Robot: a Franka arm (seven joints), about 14 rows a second.
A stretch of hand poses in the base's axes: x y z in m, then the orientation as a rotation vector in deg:
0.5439 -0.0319 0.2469 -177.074 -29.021 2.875
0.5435 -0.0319 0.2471 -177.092 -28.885 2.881
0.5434 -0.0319 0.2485 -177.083 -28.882 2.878
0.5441 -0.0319 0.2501 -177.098 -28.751 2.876
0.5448 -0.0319 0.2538 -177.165 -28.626 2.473
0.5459 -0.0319 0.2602 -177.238 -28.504 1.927
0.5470 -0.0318 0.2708 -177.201 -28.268 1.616
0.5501 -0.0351 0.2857 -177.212 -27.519 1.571
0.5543 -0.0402 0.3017 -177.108 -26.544 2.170
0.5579 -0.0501 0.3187 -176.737 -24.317 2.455
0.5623 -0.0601 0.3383 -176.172 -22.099 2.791
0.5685 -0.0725 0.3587 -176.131 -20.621 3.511
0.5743 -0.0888 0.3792 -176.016 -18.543 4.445
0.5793 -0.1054 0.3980 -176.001 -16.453 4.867
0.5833 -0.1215 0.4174 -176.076 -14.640 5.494
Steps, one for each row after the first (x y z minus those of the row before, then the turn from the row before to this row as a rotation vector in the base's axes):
-0.0004 0.0000 0.0002 0.002 0.005 -0.088
-0.0001 0.0000 0.0014 0.010 0.000 -0.001
0.0007 0.0000 0.0016 0.005 0.000 -0.084
0.0007 0.0000 0.0037 0.000 -0.261 -0.086
0.0011 0.0000 0.0064 0.009 -0.352 -0.085
0.0011 0.0001 0.0106 0.106 -0.183 -0.147
0.0031 -0.0033 0.0149 0.105 -0.010 -0.475
0.0042 -0.0051 0.0160 0.176 0.420 -0.606
0.0036 -0.0099 0.0170 0.627 0.295 -1.386
0.0044 -0.0100 0.0196 0.785 0.354 -1.376
0.0062 -0.0124 0.0204 0.129 0.507 -0.937
0.0058 -0.0163 0.0205 0.221 0.669 -1.319
0.0050 -0.0166 0.0188 0.143 0.329 -1.343
0.0040 -0.0161 0.0194 -0.007 0.441 -1.164

